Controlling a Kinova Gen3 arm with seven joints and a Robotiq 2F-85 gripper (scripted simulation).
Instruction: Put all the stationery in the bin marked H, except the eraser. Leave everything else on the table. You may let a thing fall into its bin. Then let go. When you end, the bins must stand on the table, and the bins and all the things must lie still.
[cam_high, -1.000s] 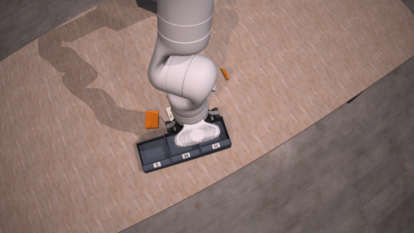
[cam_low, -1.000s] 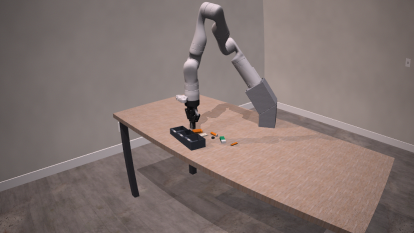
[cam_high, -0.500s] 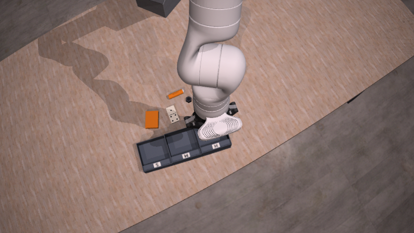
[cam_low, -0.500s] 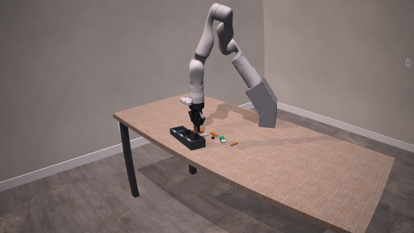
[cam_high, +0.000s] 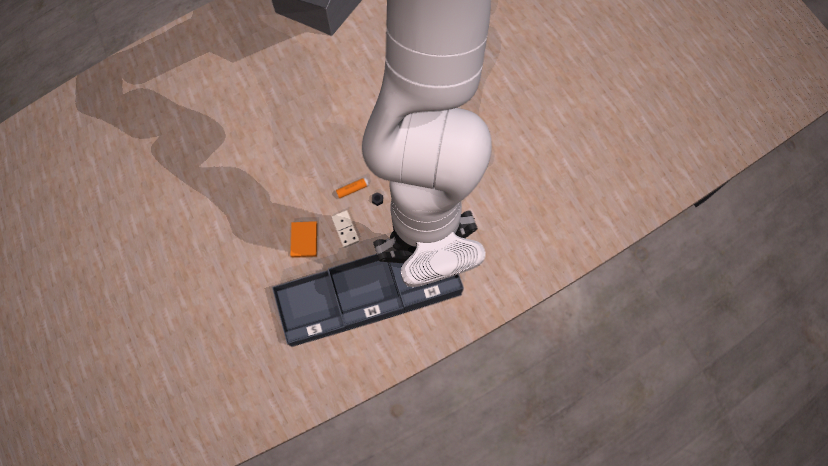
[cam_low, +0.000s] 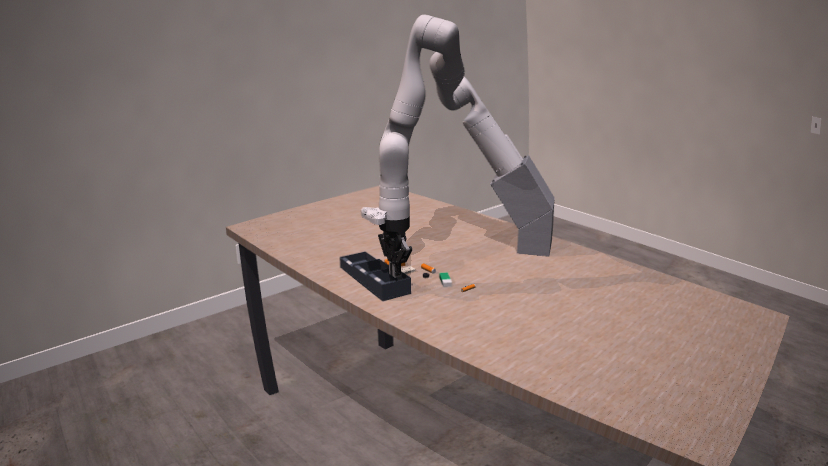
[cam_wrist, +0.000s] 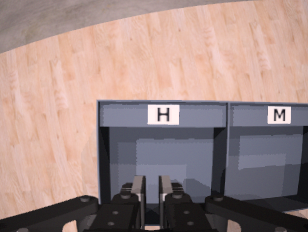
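My hand is 13 cm past the orange notepad, 13 cm to the left of it and 6 cm above it. From my hand the other things lie so: black nut: 12 cm behind, 6 cm below; then bin marked H: 1 cm behind, 9 cm to the right, 4 cm below; then domino: 10 cm behind, 7 cm to the right, 6 cm below.
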